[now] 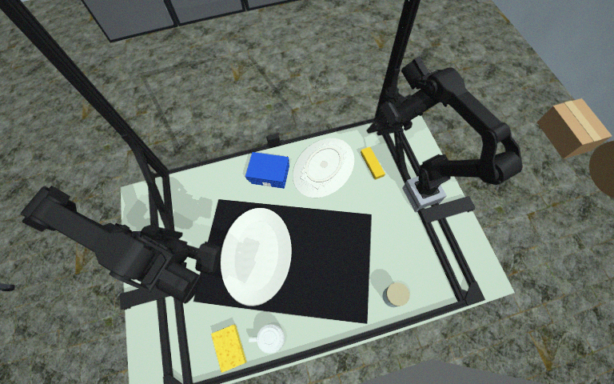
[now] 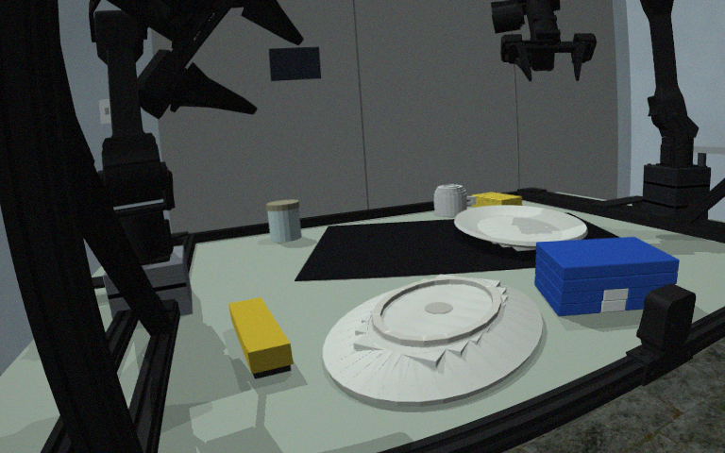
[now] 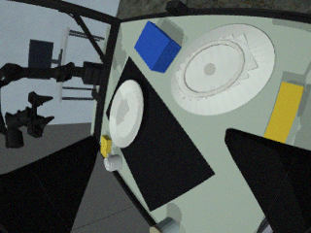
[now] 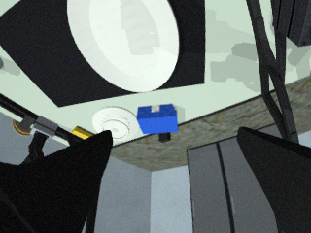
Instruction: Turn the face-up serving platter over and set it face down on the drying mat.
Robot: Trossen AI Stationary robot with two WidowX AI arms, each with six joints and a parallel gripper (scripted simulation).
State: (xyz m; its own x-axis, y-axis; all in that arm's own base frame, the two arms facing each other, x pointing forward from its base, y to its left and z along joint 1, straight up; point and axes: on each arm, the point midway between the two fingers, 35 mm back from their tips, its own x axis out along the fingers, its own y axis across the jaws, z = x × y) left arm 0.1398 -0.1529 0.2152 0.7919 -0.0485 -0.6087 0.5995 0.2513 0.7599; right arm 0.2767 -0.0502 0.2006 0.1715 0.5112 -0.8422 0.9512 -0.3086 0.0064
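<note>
My right hand is 300 mm above the white oval serving platter, 110 mm to the right of it and 20 mm past it. Round my right hand: black drying mat (320 mm below, 200 mm to the left); white mug (280 mm below, 240 mm ahead, 100 mm to the left); blue box (310 mm behind, 290 mm below, 200 mm to the left).
</note>
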